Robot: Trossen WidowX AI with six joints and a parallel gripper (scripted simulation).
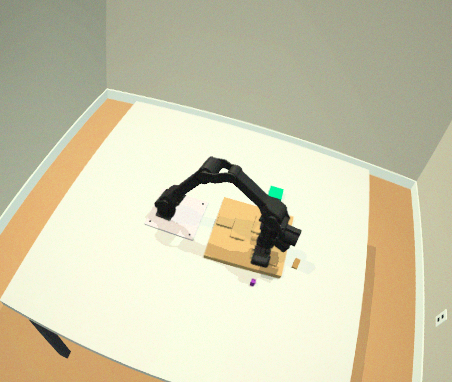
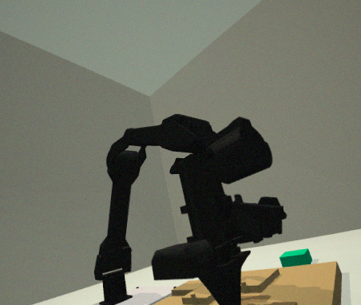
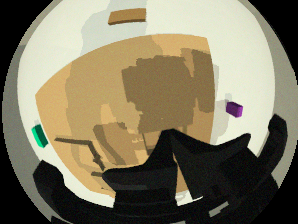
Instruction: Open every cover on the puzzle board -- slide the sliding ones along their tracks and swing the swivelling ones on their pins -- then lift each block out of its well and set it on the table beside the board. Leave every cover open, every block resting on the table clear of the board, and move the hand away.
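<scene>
Now: the purple block 1 cm ahead of my gripper tip, 11 cm to the right of it and 1 cm below it. Round my gripper tip: orange block: 15 cm ahead, 3 cm to the left, 2 cm below; then green block: 2 cm behind, 33 cm to the left, 1 cm below.
</scene>
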